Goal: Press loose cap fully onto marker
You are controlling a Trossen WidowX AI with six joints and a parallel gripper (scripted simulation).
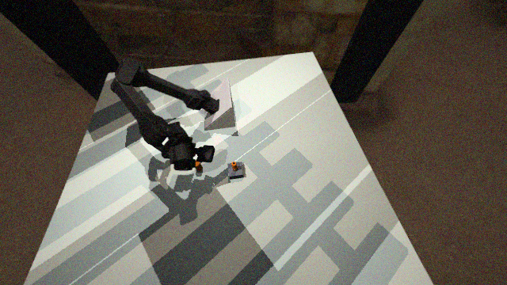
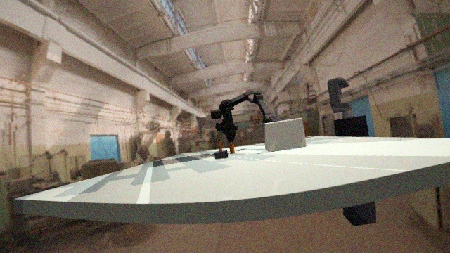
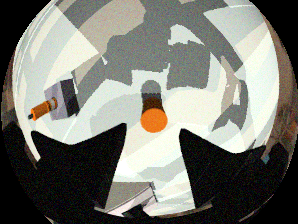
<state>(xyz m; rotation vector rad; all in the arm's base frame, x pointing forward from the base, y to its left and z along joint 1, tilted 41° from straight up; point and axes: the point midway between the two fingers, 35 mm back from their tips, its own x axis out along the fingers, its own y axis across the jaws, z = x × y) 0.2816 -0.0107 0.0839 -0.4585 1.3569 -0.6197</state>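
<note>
The orange cap lies 4 cm below my gripper tip. Round my gripper tip: holder block 16 cm to the left, 5 cm below, 3 cm ahead.
</note>
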